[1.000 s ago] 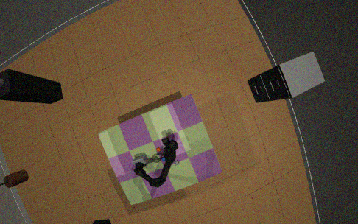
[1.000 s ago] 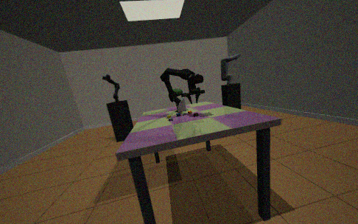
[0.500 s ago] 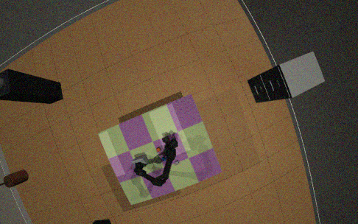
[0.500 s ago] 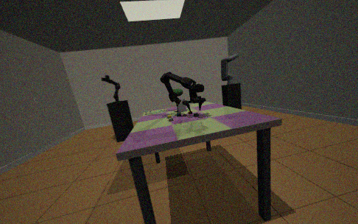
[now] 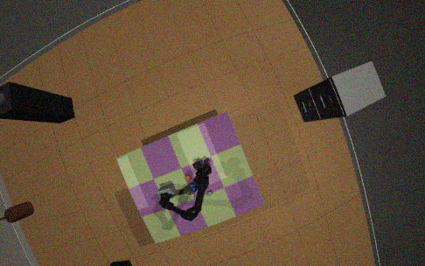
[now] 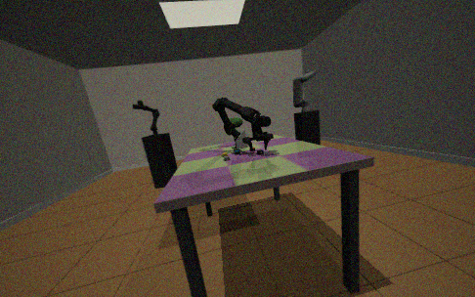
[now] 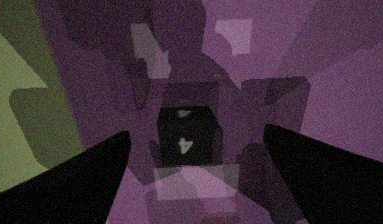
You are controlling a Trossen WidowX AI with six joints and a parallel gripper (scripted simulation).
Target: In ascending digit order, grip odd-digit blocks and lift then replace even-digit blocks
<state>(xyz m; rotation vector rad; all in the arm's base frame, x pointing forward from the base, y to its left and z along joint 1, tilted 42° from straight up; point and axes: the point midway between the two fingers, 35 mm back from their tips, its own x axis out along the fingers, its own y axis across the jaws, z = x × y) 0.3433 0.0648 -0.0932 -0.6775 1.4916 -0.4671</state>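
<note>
Right now my gripper tip is 1 cm past the dark block, 1 cm to the right of it and 1 cm above it. Round my gripper tip: grey block: 2 cm ahead, 21 cm to the right, 1 cm below; blue block: 10 cm behind, 14 cm to the right, 1 cm below; orange block: 13 cm behind, 3 cm to the right, 1 cm below.
</note>
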